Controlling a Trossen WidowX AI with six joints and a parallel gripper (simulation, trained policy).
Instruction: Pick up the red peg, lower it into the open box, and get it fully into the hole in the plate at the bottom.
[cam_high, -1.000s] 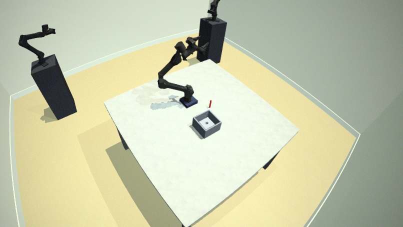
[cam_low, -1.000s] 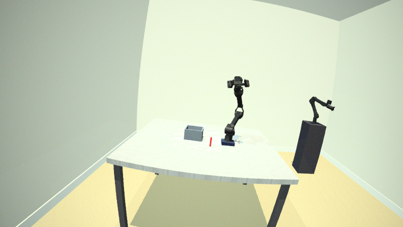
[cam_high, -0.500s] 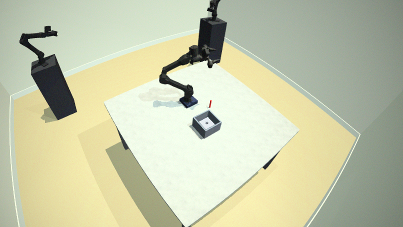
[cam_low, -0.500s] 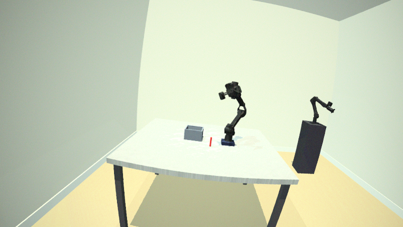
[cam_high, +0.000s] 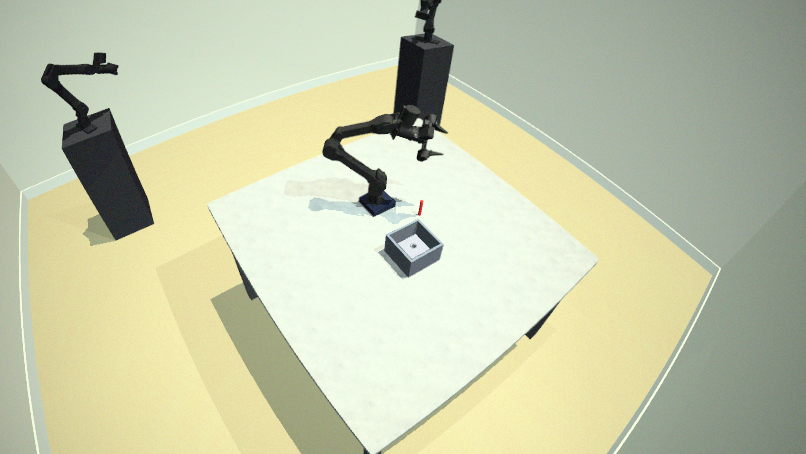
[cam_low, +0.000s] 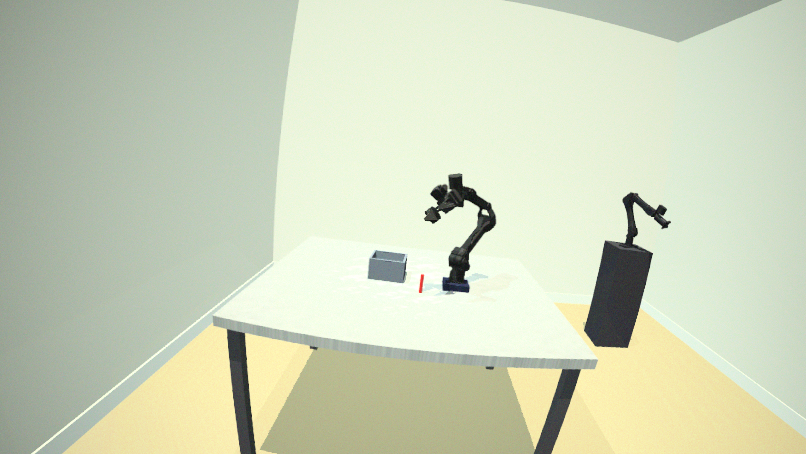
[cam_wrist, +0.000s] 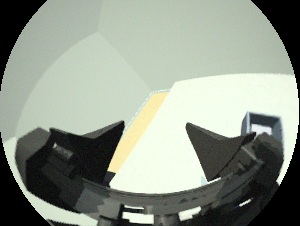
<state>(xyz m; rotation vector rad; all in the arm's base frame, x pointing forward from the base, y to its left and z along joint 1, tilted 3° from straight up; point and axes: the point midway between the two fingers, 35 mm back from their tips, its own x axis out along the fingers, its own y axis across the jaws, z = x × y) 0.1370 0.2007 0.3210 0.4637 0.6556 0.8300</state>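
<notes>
Now: the red peg 10 mm ahead of my gripper tip, 80 mm to the right of it and 310 mm below it. Also, from my gripper tip: grey box (170 mm ahead, 250 mm to the right, 320 mm below).
</notes>
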